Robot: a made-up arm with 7 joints. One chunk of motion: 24 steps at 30 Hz.
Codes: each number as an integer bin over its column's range. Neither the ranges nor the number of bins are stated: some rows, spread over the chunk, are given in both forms.
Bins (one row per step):
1: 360 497 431 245 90 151 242
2: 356 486 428 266 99 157 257
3: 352 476 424 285 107 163 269
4: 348 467 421 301 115 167 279
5: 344 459 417 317 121 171 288
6: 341 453 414 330 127 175 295
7: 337 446 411 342 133 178 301
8: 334 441 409 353 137 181 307
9: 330 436 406 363 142 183 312
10: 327 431 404 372 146 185 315
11: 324 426 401 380 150 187 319
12: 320 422 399 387 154 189 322
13: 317 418 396 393 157 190 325
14: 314 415 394 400 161 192 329
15: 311 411 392 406 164 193 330
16: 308 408 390 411 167 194 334
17: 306 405 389 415 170 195 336
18: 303 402 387 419 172 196 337
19: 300 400 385 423 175 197 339
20: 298 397 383 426 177 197 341
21: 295 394 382 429 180 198 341
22: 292 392 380 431 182 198 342
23: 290 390 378 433 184 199 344
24: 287 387 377 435 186 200 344
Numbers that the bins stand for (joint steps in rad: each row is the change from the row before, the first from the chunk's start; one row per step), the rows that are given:
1: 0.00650 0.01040 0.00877 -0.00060 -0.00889 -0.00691 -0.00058
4: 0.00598 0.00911 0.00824 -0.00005 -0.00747 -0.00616 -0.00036
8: 0.00538 0.00799 0.00761 0.00045 -0.00623 -0.00550 -0.00020
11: 0.00495 0.00734 0.00719 0.00072 -0.00549 -0.00522 -0.00013
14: 0.00452 0.00687 0.00682 0.00091 -0.00486 -0.00498 -0.00007
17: 0.00417 0.00644 0.00655 0.00106 -0.00435 -0.00484 -0.00003
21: 0.00370 0.00596 0.00618 0.00120 -0.00378 -0.00470 0.00000
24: 0.00336 0.00566 0.00592 0.00126 -0.00344 -0.00461 0.00002
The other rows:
2: 0.00633 0.00992 0.00861 -0.00040 -0.00838 -0.00663 -0.00049
3: 0.00615 0.00949 0.00840 -0.00021 -0.00793 -0.00634 -0.00042
5: 0.00581 0.00876 0.00803 0.00010 -0.00713 -0.00597 -0.00031
6: 0.00568 0.00850 0.00787 0.00023 -0.00679 -0.00578 -0.00027
7: 0.00551 0.00820 0.00772 0.00035 -0.00645 -0.00564 -0.00023
9: 0.00521 0.00777 0.00745 0.00055 -0.00594 -0.00541 -0.00017
10: 0.00508 0.00756 0.00735 0.00064 -0.00571 -0.00531 -0.00015
12: 0.00478 0.00717 0.00708 0.00079 -0.00526 -0.00512 -0.00011
13: 0.00465 0.00700 0.00692 0.00085 -0.00509 -0.00508 -0.00009
15: 0.00439 0.00669 0.00671 0.00097 -0.00469 -0.00494 -0.00006
16: 0.00426 0.00657 0.00661 0.00102 -0.00452 -0.00489 -0.00004
18: 0.00405 0.00631 0.00645 0.00110 -0.00424 -0.00479 -0.00002
19: 0.00392 0.00622 0.00634 0.00114 -0.00407 -0.00475 -0.00001
20: 0.00383 0.00609 0.00624 0.00117 -0.00395 -0.00475 0.00000
22: 0.00357 0.00588 0.00608 0.00122 -0.00367 -0.00470 0.00001
23: 0.00349 0.00579 0.00597 0.00124 -0.00356 -0.00465 0.00002

